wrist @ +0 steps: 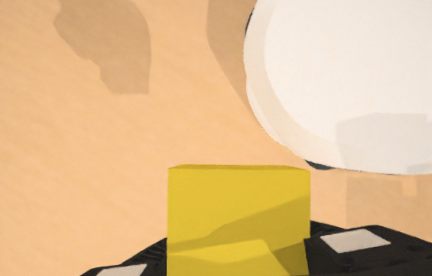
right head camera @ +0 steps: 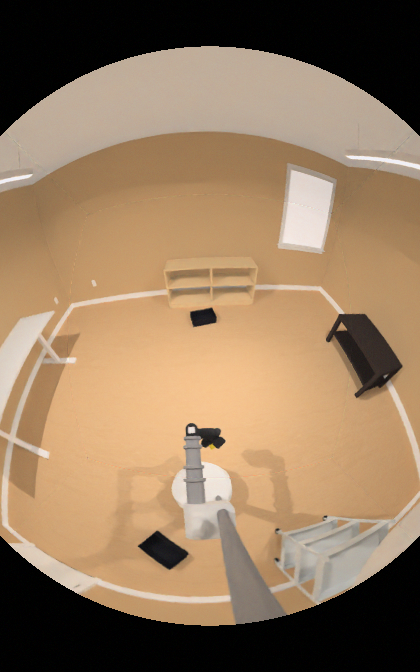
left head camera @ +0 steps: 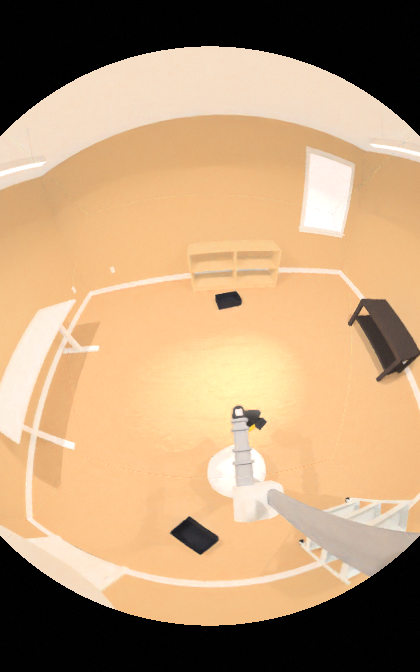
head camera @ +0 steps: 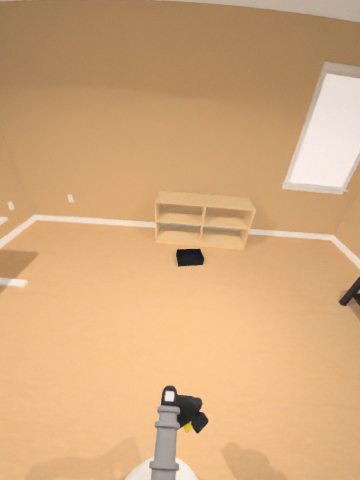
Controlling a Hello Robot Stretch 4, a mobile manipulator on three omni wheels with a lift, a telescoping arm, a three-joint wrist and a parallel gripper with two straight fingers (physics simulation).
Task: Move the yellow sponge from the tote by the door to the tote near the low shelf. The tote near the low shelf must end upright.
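Frame: origin at the robot's base, x right, y back, z down, level; metres.
Seen in the pictures: gripper, fingertip midpoint: (wrist: 233, 244).
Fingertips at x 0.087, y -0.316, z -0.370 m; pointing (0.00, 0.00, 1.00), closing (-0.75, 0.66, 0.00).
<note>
Offsets run from my fingertips to a thing's top centre. Level surfaces: height alone.
The yellow sponge @(dx -0.001, dy -0.002, dz -0.045 m) (head camera: 188, 427) (left head camera: 252, 427) (right head camera: 212, 446) (wrist: 239, 205) is between the two black fingers, seen large in the wrist view. My gripper (wrist: 233, 244) is shut on it and holds it above the floor, close in front of the round white base. The tote near the low shelf @(dx +0.029, dy -1.589, dz +0.297 m) (head camera: 190, 257) (left head camera: 228, 300) (right head camera: 203, 317) is black and stands upright on the floor, far from my gripper. The low shelf @(dz -0.213 m) (head camera: 204, 202) (left head camera: 234, 246) (right head camera: 211, 263) is pale wood. The other black tote @(dx -0.422, dy +0.885, dz +0.297 m) (left head camera: 195, 536) (right head camera: 163, 550) lies on the floor behind my base.
A dark bench (left head camera: 387, 325) (right head camera: 369, 342) stands at the right. A white table @(dz -0.323 m) (left head camera: 35, 360) (right head camera: 20, 345) stands along the left wall. A pale wheeled cart (left head camera: 348, 581) (right head camera: 320, 559) stands at the back right. The white base (wrist: 350, 75) is beside the held sponge.
</note>
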